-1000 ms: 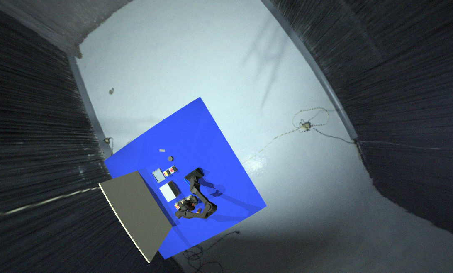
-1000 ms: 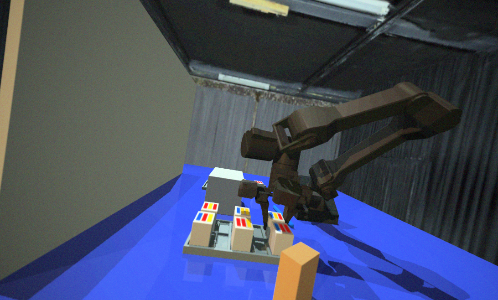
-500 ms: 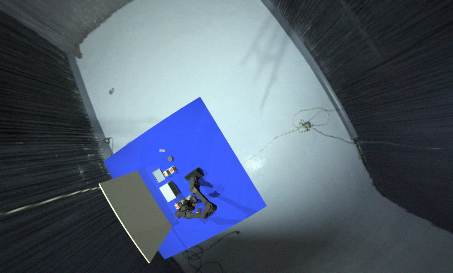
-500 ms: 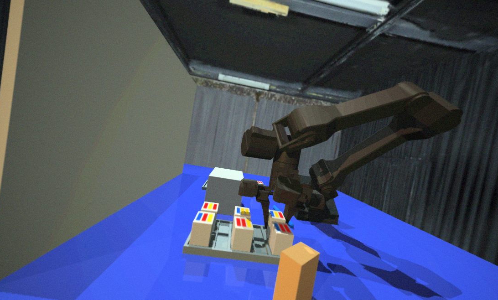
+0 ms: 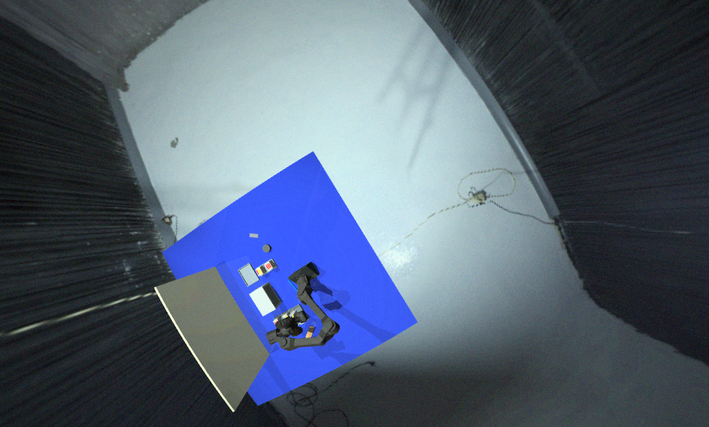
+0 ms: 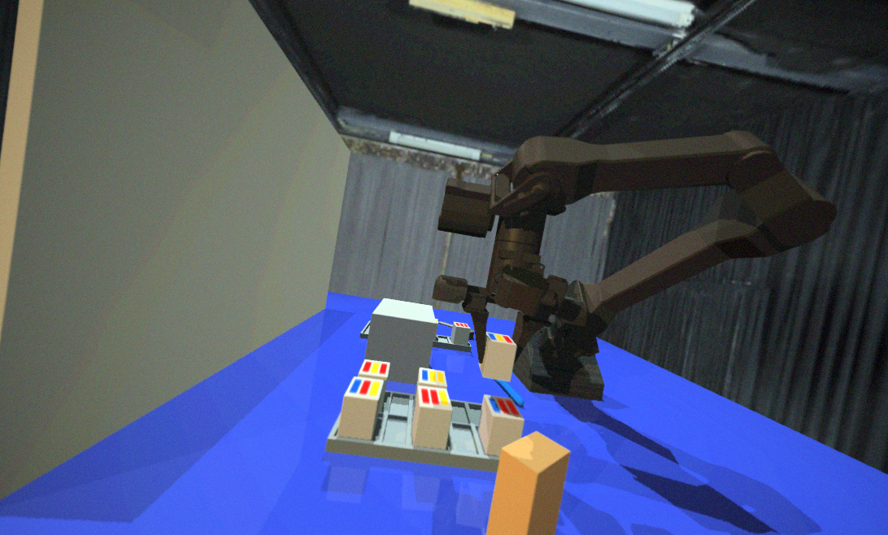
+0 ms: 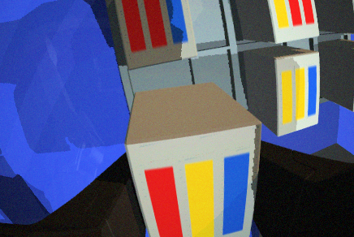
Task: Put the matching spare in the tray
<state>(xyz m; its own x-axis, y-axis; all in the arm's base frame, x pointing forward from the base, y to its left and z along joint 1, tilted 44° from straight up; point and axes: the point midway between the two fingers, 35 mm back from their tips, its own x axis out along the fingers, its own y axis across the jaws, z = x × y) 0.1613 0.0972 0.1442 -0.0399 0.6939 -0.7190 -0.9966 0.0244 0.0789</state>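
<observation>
Now: the flat grey tray 170 mm ahead of my gripper tip, 360 mm to the right of it and 70 mm below it. Also, from my gripper tip: thin blue stick: 60 mm behind, 130 mm to the right, 70 mm below; then grey rack: 70 mm ahead, 30 mm to the left, 70 mm below; then grey mounted unit: 130 mm ahead, 160 mm to the right, 30 mm below.
</observation>
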